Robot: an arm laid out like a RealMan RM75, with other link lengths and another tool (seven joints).
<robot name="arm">
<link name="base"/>
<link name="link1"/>
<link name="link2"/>
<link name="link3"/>
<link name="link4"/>
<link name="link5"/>
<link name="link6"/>
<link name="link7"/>
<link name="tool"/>
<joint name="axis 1" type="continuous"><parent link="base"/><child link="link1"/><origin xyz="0 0 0.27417" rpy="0 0 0"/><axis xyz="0 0 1"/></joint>
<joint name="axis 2" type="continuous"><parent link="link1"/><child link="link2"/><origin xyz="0 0 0" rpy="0 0 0"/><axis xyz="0 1 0"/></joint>
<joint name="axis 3" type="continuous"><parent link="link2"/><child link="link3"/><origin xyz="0 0 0.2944" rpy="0 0 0"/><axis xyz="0 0 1"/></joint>
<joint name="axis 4" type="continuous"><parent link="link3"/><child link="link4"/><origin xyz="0 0 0" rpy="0 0 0"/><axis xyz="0 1 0"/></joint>
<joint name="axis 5" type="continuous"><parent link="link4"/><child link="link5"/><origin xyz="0 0 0.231" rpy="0 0 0"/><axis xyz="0 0 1"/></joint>
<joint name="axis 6" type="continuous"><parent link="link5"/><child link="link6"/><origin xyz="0 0 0" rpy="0 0 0"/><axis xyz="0 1 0"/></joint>
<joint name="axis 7" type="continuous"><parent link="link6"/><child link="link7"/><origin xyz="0 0 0.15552" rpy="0 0 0"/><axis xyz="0 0 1"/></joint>
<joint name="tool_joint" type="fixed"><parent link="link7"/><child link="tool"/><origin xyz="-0.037 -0.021 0.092" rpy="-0.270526 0 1.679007"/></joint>
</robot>
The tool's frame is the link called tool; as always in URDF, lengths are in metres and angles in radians. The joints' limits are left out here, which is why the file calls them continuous.
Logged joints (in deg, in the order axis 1, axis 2, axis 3, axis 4, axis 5, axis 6, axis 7), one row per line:
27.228 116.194 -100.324 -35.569 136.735 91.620 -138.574
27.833 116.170 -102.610 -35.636 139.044 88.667 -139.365
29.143 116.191 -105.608 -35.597 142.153 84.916 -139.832
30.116 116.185 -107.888 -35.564 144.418 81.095 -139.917
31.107 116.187 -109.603 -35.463 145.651 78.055 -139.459
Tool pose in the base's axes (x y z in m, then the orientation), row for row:
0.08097 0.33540 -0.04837 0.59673 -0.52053 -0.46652 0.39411
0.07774 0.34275 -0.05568 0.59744 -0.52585 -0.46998 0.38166
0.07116 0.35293 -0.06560 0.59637 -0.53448 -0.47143 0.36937
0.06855 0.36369 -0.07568 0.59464 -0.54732 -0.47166 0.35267
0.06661 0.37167 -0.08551 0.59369 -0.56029 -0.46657 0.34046
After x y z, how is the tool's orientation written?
As a quaternion, x y z w.
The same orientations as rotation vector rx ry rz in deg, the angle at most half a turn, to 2 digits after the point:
86.73 -75.66 -67.81
87.34 -76.88 -68.71
87.69 -78.59 -69.32
88.14 -81.13 -69.91
88.52 -83.54 -69.56

